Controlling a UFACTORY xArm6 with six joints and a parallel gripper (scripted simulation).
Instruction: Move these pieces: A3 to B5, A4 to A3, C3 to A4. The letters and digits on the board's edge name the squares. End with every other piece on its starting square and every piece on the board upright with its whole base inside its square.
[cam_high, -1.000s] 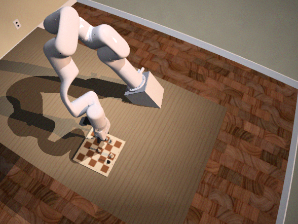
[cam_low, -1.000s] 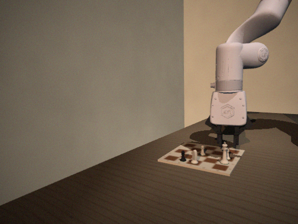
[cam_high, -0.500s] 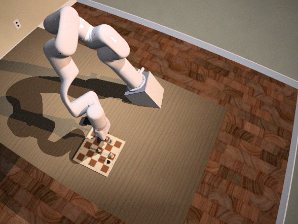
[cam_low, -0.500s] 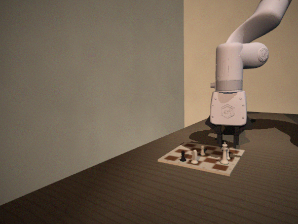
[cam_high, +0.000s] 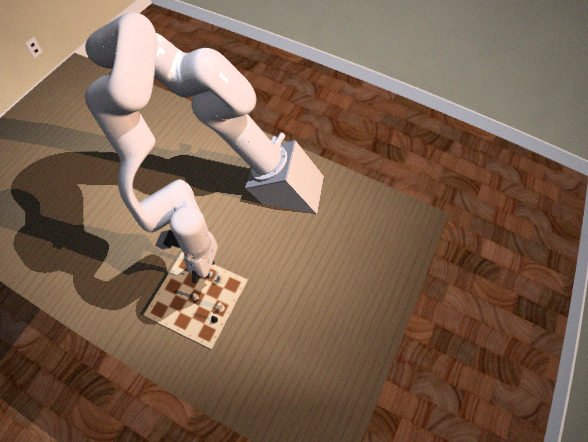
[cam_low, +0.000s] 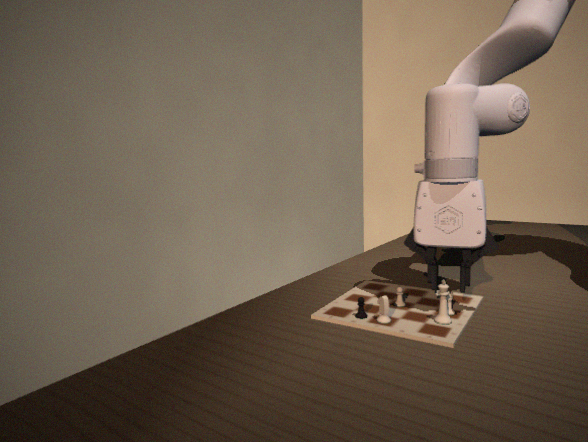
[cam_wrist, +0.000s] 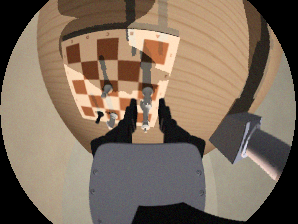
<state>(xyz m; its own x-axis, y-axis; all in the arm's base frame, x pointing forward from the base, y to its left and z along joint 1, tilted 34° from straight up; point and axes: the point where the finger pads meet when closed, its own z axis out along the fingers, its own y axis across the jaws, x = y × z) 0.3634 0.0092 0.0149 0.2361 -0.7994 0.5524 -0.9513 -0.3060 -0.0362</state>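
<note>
My gripper is now 4 cm above the white rook. From my hand the other things lie so: white pawn 8 cm ahead, 5 cm below, 1 cm to the left; then white king 4 cm to the left, 3 cm below; then chessboard 8 cm ahead, 6 cm below, 1 cm to the left.
</note>
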